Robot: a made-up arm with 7 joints.
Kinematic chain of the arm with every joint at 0, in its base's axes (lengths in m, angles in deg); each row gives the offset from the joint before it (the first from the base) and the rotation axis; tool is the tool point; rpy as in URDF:
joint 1: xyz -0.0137 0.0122 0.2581 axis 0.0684 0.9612 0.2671
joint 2: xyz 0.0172 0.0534 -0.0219 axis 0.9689 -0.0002 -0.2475
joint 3: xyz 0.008 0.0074 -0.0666 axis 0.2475 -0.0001 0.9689
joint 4: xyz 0.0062 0.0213 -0.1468 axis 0.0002 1 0
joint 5: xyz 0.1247 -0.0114 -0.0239 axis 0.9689 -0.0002 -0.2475
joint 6: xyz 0.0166 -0.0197 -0.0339 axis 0.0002 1 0
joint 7: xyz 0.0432 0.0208 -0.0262 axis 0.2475 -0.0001 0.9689
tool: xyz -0.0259 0.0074 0.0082 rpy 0 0 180
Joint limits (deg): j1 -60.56..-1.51 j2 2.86..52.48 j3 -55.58..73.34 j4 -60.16..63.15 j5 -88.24..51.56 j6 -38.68..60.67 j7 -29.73..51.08
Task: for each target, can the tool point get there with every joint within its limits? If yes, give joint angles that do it. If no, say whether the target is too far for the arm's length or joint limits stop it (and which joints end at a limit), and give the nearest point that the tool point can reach.
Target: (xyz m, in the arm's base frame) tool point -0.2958 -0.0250 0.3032
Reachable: no: joint limits stop it (at a limit: joint 1, joint 2, joint 3, joint 4, joint 5, joint 6, joint 7) | nearest point 0.0290 -0.0336 0.1636 | short by 0.354 m
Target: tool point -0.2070 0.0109 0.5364
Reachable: no: joint limits stop it (at a limit: joint 1, joint 2, joint 4, joint 5, joint 7) | nearest point 0.0222 0.1728 0.3579 | short by 0.333 m
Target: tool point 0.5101 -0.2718 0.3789
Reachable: no: too far | nearest point 0.3293 -0.1003 0.2487 | short by 0.281 m
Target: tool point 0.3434 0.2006 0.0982
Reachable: yes | joints -42.85 29.25 10.60 40.23 -10.44 -25.73 18.53
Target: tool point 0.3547 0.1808 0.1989
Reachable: yes | joints -47.41 41.97 8.57 20.57 -73.79 24.45 -13.54
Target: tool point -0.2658 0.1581 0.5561
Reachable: no: joint limits stop it (at a limit: joint 1, joint 2, joint 3, joint 5, joint 7) | nearest point 0.0107 0.1966 0.3539 | short by 0.345 m
